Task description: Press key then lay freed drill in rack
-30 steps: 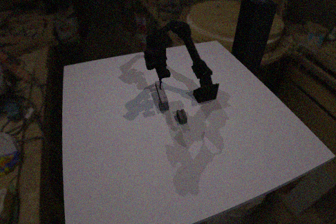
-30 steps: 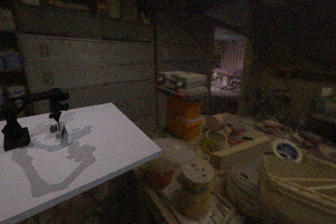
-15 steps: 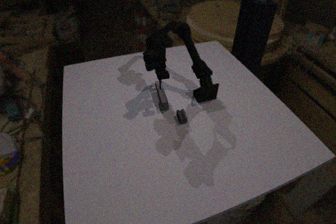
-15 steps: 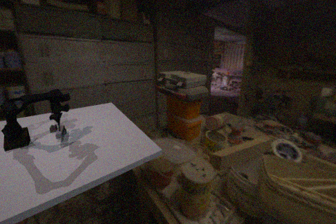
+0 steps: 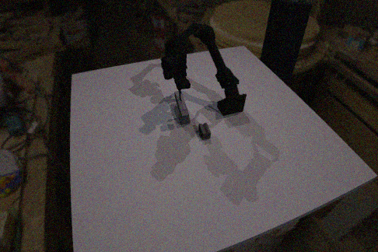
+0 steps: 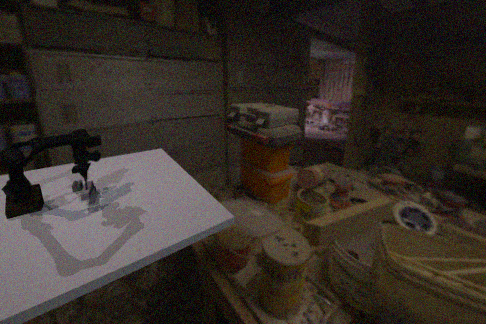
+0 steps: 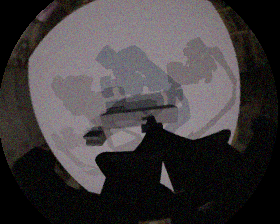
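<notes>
Now: the thin dark drill 3 cm below my gripper tip. Round my gripper tip: slotted rack: 20 cm to the left, 12 cm below, 8 cm behind.
</notes>
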